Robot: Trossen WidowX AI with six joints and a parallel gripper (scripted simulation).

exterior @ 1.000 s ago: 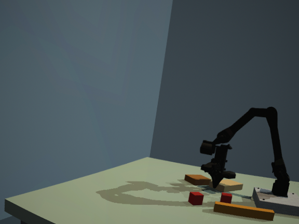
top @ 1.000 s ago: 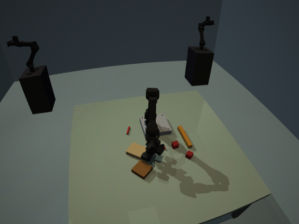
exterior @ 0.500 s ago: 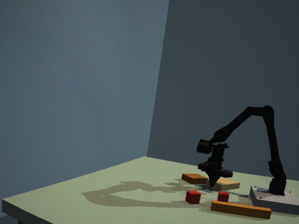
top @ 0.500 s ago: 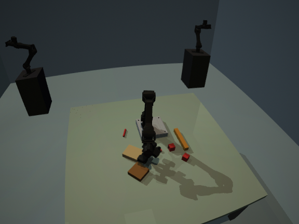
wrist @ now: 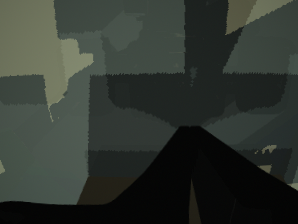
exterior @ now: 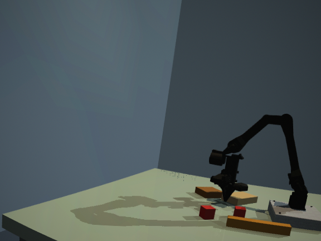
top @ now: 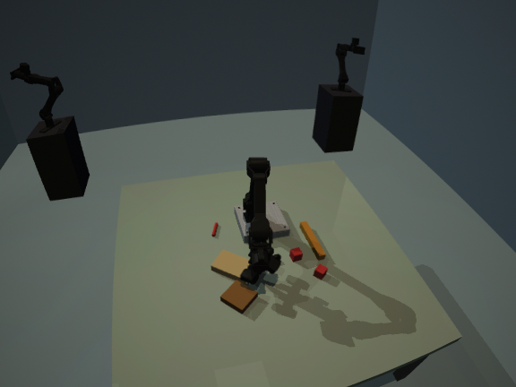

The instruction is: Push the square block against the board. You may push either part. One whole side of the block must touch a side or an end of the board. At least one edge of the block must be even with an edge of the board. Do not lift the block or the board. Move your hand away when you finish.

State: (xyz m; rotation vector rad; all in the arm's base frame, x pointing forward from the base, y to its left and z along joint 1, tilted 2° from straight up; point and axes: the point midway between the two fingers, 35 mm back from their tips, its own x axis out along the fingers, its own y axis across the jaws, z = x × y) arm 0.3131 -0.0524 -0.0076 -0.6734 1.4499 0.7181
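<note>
Now: gripper tip 8 cm to the left of the tan board, 7 cm past it and 1 cm below it. From my gripper tip the other things lie so: orange bar 29 cm to the left, 14 cm behind, 1 cm above; then small red ball 10 cm to the left, 7 cm behind; then square brown block 9 cm to the right, 9 cm ahead, 1 cm above.
</note>
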